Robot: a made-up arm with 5 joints. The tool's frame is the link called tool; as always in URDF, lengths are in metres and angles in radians.
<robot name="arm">
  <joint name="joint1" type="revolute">
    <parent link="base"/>
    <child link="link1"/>
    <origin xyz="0.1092 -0.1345 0.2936" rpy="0 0 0"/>
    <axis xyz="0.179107 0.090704 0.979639"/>
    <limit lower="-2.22" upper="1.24"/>
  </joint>
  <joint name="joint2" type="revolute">
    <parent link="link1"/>
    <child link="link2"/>
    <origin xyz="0.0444 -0.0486 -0.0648" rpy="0 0 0"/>
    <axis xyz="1 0 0"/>
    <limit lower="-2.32" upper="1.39"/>
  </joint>
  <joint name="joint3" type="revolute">
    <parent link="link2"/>
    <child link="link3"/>
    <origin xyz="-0.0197 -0.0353 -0.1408" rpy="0 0 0"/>
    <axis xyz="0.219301 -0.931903 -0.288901"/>
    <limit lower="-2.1" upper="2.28"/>
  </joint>
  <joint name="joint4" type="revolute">
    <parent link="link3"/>
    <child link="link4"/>
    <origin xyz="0.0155 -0.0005 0.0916" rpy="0 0 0"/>
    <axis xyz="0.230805 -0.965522 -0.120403"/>
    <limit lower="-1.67" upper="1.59"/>
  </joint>
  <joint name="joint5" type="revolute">
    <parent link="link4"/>
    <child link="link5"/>
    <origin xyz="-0.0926 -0.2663 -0.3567" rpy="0 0 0"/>
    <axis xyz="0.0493 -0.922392 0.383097"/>
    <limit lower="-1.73" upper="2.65"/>
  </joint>
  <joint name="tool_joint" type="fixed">
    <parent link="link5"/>
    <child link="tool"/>
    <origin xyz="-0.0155 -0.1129 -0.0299" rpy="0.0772 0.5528 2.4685"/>
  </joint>
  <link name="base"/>
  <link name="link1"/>
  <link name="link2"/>
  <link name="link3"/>
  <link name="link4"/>
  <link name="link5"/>
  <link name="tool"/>
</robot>
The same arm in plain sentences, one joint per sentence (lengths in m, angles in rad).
The arm has five revolute joints in a row. What follows holds with every joint at zero, and every direction is one of the base frame's.
Joint 1 is mounted 0.1092 m along +x and 0.1345 m along -y and 0.2936 m along +z from the base frame's origin and rotates about the direction (0.179107, 0.090704, 0.979639), from -2.22 to 1.24 rad.
Joint 2 is mounted 0.0444 m along +x and 0.0486 m along -y and 0.0648 m along -z from joint 1 and rotates about +x, from -2.32 to 1.39 rad.
Joint 3 is mounted 0.0197 m along -x and 0.0353 m along -y and 0.1408 m along -z from joint 2 and rotates about the direction (0.219301, -0.931903, -0.288901), from -2.1 to 2.28 rad.
Joint 4 is mounted 0.0155 m along +x and 0.0005 m along -y and 0.0916 m along +z from joint 3 and rotates about the direction (0.230805, -0.965522, -0.120403), from -1.67 to 1.59 rad.
Joint 5 is mounted 0.0926 m along -x and 0.2663 m along -y and 0.3567 m along -z from joint 4 and rotates about the direction (0.0493, -0.922392, 0.383097), from -1.73 to 2.65 rad.
The tool frame, which is the frame that the pose is given for, is mounted 0.0155 m along -x and 0.1129 m along -y and 0.0299 m along -z from joint 5; its axes are the base frame's turned by roll 0.0772, pitch 0.5528 and yaw 2.4685 rad (as in URDF: about the fixed x, then y, then z).

